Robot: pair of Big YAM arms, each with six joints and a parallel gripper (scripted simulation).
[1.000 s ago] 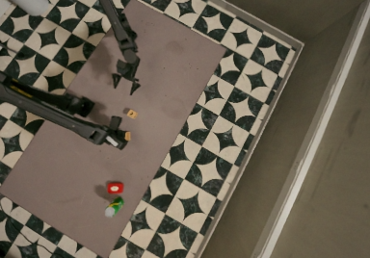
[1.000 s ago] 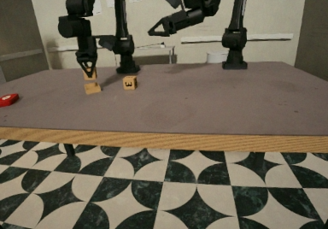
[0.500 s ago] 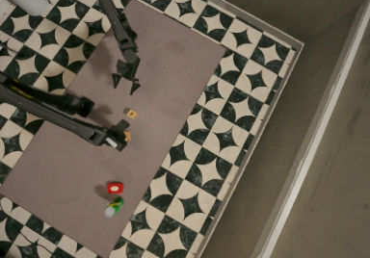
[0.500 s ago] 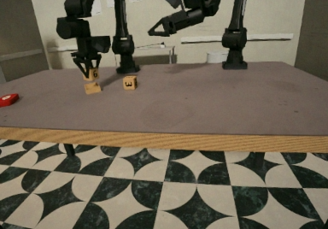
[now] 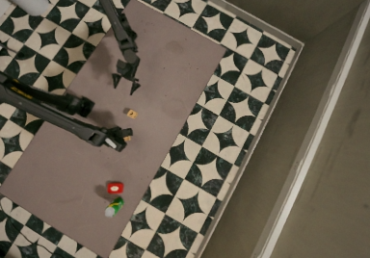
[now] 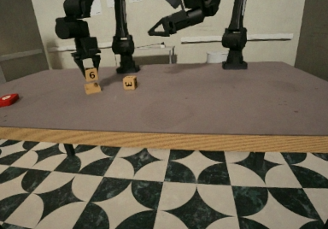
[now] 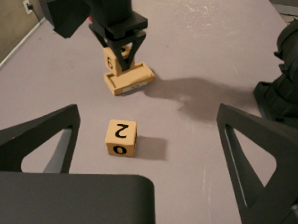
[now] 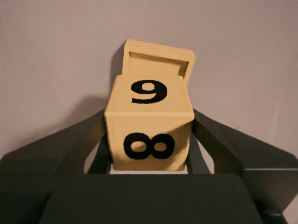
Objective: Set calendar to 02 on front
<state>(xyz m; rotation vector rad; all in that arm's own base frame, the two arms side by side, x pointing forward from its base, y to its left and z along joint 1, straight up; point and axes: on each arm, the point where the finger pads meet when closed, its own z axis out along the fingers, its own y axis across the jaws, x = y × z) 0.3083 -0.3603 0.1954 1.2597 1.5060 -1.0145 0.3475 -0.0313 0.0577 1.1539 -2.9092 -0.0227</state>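
My right hand is 2 cm past the wooden tray, 2 cm to the left of it and 6 cm above it. From my right hand the other things lie so: cube: 3 cm behind, 15 cm to the left, 5 cm below; then red block: 11 cm ahead, 31 cm to the right, 5 cm below; then white bottle: 18 cm ahead, 39 cm to the right, 1 cm below.
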